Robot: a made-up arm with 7 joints.
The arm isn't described. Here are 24 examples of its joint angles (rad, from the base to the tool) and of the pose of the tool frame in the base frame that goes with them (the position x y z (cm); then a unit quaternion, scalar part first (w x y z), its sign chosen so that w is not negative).
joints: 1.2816 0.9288 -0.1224 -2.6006 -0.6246 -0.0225 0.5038
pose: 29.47 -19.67 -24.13 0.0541 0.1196 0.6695 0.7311
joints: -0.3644 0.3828 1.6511 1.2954 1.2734 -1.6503 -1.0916
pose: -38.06 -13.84 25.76 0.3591 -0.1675 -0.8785 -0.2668
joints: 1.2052 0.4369 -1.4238 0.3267 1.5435 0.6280 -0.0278
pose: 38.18 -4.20 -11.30 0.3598 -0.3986 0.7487 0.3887
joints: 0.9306 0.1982 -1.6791 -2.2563 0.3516 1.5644 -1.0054
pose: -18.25 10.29 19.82 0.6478 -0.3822 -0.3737 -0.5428
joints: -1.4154 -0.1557 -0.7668 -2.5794 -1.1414 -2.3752 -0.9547
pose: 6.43 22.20 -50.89 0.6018 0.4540 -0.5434 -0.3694
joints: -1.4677 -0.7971 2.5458 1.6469 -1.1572 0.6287 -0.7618
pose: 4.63 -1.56 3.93 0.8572 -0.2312 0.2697 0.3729
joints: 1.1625 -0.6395 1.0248 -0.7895 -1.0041 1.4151 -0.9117
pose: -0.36 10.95 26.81 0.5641 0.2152 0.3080 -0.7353
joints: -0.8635 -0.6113 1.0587 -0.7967 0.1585 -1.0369 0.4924
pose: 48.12 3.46 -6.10 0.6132 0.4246 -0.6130 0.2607
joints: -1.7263 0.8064 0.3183 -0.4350 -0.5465 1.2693 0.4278
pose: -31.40 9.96 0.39 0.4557 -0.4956 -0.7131 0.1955
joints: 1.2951 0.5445 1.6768 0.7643 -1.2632 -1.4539 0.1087
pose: 35.70 -42.51 64.19 0.7872 -0.4512 0.0924 0.4101
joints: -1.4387 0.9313 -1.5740 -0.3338 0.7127 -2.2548 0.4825
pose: 11.23 -35.27 17.62 0.9359 0.0455 -0.3206 0.1388
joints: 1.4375 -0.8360 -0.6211 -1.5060 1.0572 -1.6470 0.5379
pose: 1.47 -8.23 -40.67 0.7438 0.5508 -0.1977 -0.3229
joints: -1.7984 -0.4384 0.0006 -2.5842 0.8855 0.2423 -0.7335
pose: -28.83 22.89 0.93 0.1547 -0.5948 -0.7644 0.1948
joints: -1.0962 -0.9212 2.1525 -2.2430 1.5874 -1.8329 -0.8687
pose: 30.70 48.23 27.80 0.4209 0.4842 -0.2798 0.7142
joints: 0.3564 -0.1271 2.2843 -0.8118 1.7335 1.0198 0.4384
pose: 38.00 -26.21 6.89 0.7760 0.5827 -0.0620 0.2334
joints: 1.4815 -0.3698 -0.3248 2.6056 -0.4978 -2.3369 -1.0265
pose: 3.61 6.25 71.02 0.3258 -0.6057 -0.4525 0.5676
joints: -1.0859 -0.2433 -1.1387 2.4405 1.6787 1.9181 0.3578
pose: -12.76 -23.39 -23.42 0.4715 0.2951 0.8305 0.0296
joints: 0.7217 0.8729 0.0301 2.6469 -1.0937 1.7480 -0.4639
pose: 37.07 -10.67 41.44 0.5039 -0.2160 0.1975 0.8127
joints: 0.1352 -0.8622 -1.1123 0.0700 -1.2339 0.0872 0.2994
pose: -9.35 -22.28 51.19 0.6232 -0.5898 -0.3884 0.3360
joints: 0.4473 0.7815 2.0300 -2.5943 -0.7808 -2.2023 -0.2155
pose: 18.55 -41.18 -28.12 0.2733 0.1131 -0.8921 -0.3417
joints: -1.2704 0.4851 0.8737 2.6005 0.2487 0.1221 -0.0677
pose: 1.32 2.11 11.77 0.1379 -0.2393 0.9486 0.1545
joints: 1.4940 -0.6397 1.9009 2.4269 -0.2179 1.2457 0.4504
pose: 32.64 -11.06 -2.12 0.3682 0.7307 -0.2138 0.5336
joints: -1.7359 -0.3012 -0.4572 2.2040 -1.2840 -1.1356 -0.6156
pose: -36.02 -21.21 -8.51 0.9187 -0.1913 -0.2052 -0.2780
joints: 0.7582 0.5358 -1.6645 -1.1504 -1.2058 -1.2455 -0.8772
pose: 52.92 21.00 31.85 0.4223 -0.0063 -0.3532 0.8348
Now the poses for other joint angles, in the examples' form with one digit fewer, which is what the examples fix.
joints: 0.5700 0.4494 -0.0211 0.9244 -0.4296 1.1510 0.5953
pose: 6.3 -24.2 36.5 0.958 0.077 -0.044 0.272
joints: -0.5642 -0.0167 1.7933 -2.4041 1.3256 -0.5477 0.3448
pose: 11.4 20.6 -0.3 0.401 0.666 -0.519 -0.355
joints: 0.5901 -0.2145 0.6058 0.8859 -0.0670 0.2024 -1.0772
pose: 1.7 -0.9 -3.3 0.507 0.221 0.743 0.377
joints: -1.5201 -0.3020 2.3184 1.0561 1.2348 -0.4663 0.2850
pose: 7.8 3.5 -4.1 0.689 -0.138 0.660 0.266
